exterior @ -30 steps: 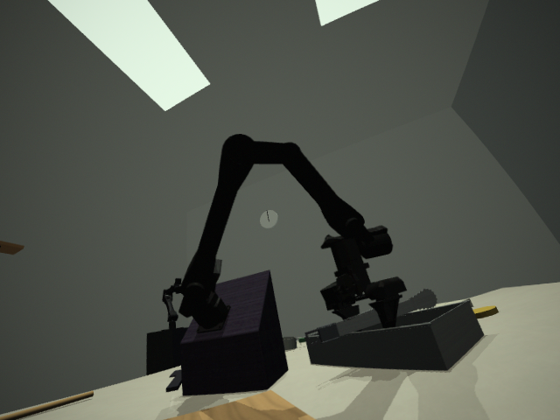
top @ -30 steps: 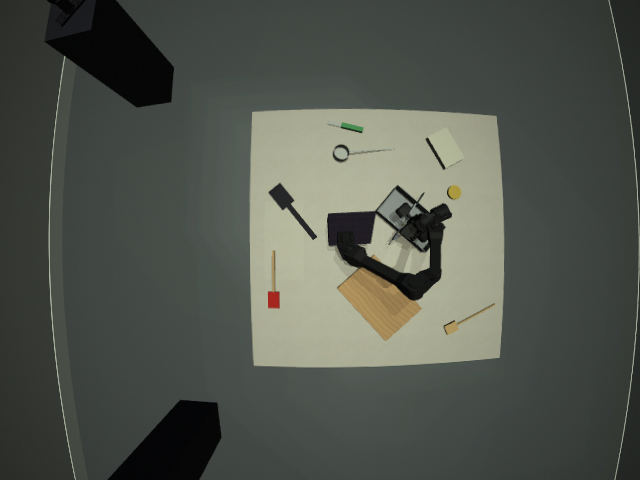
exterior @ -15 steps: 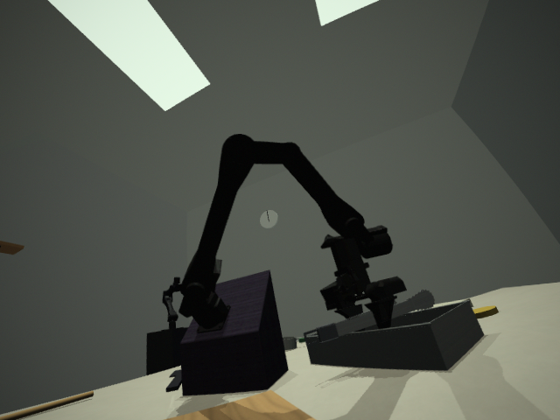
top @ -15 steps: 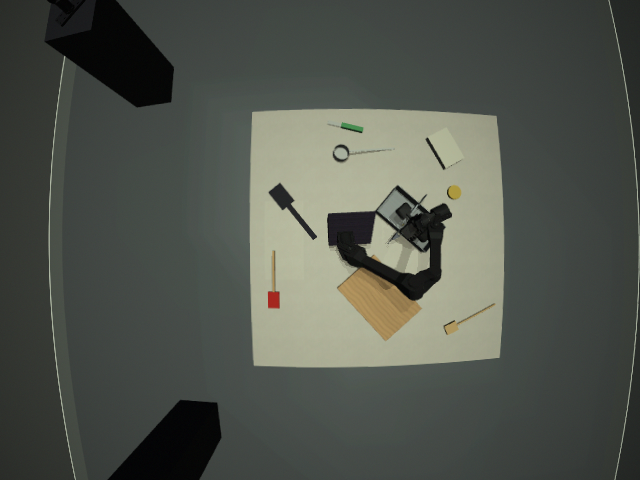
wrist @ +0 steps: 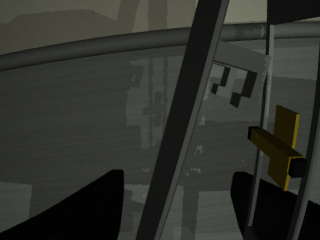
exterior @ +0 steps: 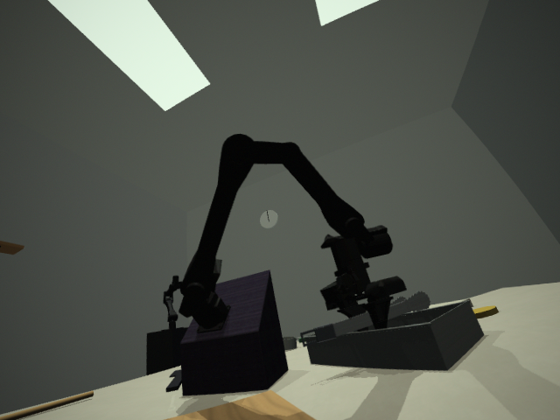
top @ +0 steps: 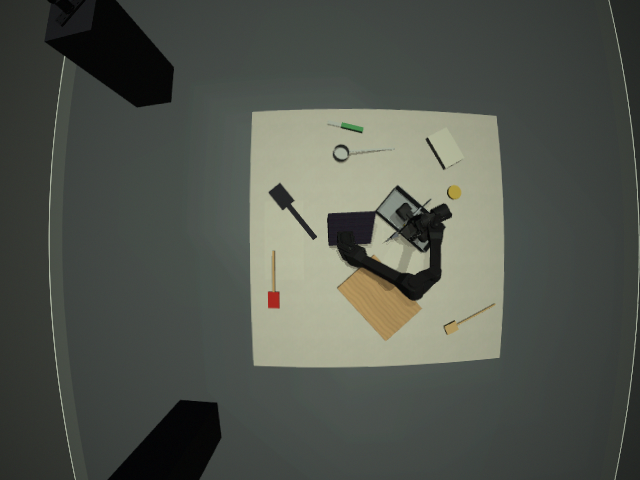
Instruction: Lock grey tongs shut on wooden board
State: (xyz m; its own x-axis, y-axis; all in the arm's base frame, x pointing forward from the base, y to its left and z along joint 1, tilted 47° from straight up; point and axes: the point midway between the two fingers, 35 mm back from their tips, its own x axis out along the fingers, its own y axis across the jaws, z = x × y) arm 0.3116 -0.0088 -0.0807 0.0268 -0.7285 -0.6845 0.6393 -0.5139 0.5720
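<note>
Right now my gripper tip is 2 cm to the right of the dark roasting tin and 1 cm short of it. Also, from my gripper tip: yellow lock piece 4 cm above, 3 cm behind, 1 cm to the right; then wooden board 35 cm to the right, 14 cm behind, 2 cm below; then yellow disc 26 cm ahead, 15 cm to the left, 2 cm below.
</note>
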